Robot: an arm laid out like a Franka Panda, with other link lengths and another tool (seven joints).
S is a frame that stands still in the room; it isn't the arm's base.
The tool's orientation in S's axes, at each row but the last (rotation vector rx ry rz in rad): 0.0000 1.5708 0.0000; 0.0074 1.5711 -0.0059; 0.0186 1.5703 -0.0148; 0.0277 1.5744 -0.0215; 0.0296 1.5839 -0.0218; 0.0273 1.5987 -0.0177; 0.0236 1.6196 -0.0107
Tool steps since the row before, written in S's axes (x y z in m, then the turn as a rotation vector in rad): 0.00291 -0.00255 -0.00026 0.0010 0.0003 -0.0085; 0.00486 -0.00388 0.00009 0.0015 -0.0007 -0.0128; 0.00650 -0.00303 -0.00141 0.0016 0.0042 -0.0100; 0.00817 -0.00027 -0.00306 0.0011 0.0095 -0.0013; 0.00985 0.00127 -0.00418 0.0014 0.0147 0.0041; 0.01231 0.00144 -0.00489 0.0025 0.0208 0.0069; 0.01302 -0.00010 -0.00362 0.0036 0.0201 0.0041
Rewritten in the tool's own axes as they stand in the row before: 0.00026 -0.00255 0.00291 0.0085 0.0003 0.0010; -0.00010 -0.00384 0.00489 0.0128 -0.0007 0.0015; 0.00141 -0.00289 0.00656 0.0100 0.0042 0.0015; 0.00303 -0.00003 0.00819 0.0013 0.0095 0.0008; 0.00406 0.00157 0.00986 -0.0040 0.0148 0.0009; 0.00455 0.00176 0.01240 -0.0068 0.0209 0.0017; 0.00298 0.00016 0.01318 -0.0041 0.0202 0.0030
